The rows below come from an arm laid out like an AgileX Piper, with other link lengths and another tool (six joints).
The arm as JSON. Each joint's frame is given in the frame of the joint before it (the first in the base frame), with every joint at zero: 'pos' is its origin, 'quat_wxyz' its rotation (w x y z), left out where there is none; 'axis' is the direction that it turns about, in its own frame. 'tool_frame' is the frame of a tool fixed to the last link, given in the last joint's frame.
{
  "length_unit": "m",
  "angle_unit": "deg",
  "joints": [
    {
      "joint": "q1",
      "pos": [
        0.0,
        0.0,
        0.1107
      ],
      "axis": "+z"
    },
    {
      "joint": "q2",
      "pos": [
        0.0,
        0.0,
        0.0
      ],
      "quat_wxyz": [
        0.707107,
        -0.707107,
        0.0,
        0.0
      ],
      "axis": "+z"
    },
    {
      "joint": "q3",
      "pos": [
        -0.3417,
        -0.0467,
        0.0
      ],
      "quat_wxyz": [
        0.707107,
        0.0,
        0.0,
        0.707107
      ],
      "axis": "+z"
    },
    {
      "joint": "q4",
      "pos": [
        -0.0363,
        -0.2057,
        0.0
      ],
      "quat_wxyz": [
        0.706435,
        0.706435,
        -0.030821,
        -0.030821
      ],
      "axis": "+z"
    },
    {
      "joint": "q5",
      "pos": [
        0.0,
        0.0,
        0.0
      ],
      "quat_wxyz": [
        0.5,
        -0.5,
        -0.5,
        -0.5
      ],
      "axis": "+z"
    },
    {
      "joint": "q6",
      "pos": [
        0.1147,
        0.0,
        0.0
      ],
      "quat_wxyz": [
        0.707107,
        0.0,
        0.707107,
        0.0
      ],
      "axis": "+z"
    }
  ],
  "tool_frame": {
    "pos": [
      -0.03,
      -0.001,
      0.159
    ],
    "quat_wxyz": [
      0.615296,
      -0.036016,
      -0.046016,
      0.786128
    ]
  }
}
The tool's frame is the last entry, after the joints.
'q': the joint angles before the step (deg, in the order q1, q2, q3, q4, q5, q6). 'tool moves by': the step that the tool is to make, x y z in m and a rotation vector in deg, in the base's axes. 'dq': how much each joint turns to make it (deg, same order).
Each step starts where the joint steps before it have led.
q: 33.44 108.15 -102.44 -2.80 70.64 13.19
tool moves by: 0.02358 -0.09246 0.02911 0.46 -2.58 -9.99
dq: -12.12 -6.26 3.41 0.00 0.25 -2.28
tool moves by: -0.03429 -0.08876 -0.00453 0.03 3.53 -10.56
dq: -12.00 -8.03 11.38 1.47 0.00 -1.51
